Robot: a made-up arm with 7 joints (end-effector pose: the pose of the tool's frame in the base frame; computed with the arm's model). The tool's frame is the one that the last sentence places.
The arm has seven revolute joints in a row. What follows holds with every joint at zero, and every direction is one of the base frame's.
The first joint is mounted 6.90 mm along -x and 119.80 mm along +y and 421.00 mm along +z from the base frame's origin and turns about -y.
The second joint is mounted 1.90 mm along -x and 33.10 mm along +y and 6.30 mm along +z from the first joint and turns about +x.
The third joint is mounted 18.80 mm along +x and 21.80 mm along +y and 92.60 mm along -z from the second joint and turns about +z.
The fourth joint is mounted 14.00 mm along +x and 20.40 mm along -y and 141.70 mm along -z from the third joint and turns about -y.
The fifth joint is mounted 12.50 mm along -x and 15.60 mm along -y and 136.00 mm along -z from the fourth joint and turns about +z.
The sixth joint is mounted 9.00 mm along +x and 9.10 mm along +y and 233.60 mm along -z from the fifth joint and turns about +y.
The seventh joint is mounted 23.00 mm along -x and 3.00 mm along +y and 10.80 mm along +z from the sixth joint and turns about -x.
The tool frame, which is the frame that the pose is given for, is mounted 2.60 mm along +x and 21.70 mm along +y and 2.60 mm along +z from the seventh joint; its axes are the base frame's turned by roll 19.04, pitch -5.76 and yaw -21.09 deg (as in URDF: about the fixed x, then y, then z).
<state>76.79 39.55 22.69 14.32 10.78 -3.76 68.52</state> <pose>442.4 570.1 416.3 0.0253 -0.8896 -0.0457 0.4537</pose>
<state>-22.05 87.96 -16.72 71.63 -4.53 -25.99 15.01</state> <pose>293.9 522.5 202.2 0.2529 -0.3667 -0.7764 0.4459</pose>
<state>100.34 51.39 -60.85 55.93 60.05 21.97 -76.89</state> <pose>412.3 352.1 627.2 0.6617 -0.4948 0.4245 0.3702</pose>
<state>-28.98 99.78 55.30 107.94 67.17 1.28 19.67</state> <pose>383.4 265.5 594.3 0.1754 -0.8342 -0.4039 0.3321</pose>
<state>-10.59 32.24 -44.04 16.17 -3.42 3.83 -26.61</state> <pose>-22.0 420.0 -86.1 0.4570 -0.0735 -0.5966 0.6556</pose>
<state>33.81 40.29 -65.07 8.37 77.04 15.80 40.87</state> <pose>243.1 530.1 30.5 0.0777 -0.3342 -0.0039 0.9393</pose>
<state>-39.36 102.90 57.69 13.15 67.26 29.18 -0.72</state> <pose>160.8 709.9 523.7 0.6003 -0.3649 0.3409 0.6248</pose>
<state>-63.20 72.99 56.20 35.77 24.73 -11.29 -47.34</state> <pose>60.5 714.4 301.8 0.9406 -0.1720 -0.0159 0.2924</pose>
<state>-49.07 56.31 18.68 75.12 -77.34 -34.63 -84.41</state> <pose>172.0 500.2 105.8 -0.5032 0.6954 0.5116 0.0375</pose>
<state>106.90 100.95 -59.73 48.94 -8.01 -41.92 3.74</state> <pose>59.1 682.6 606.9 0.8143 -0.4781 -0.3035 0.1275</pose>
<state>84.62 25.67 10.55 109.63 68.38 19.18 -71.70</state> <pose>129.9 266.2 762.8 -0.0415 -0.7852 0.5614 0.2580</pose>
